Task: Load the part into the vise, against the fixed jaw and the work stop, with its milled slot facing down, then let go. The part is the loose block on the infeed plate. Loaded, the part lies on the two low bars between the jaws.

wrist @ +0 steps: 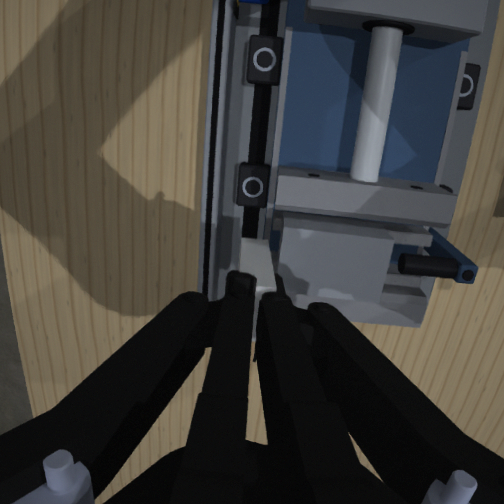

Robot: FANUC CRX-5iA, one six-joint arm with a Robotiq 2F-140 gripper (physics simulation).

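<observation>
The part [332,262] is a grey block lying in the vise, just below the moving jaw [365,197] and above the lower jaw [400,307]. Its slot is not visible. The work stop [440,265], a blue arm with a black rod, points at the part's right side; the rod tip is at or very near the block. My gripper [256,292] is shut with only a thin sliver between the black fingertips. It holds nothing and sits at the part's lower left corner, close to or touching it.
The vise has a blue base [320,110] and a white screw [372,105]. A grey rail with a black slot and two black clamps [257,125] runs along its left side. A wooden table top surrounds it, and a dark strip lies at the far left.
</observation>
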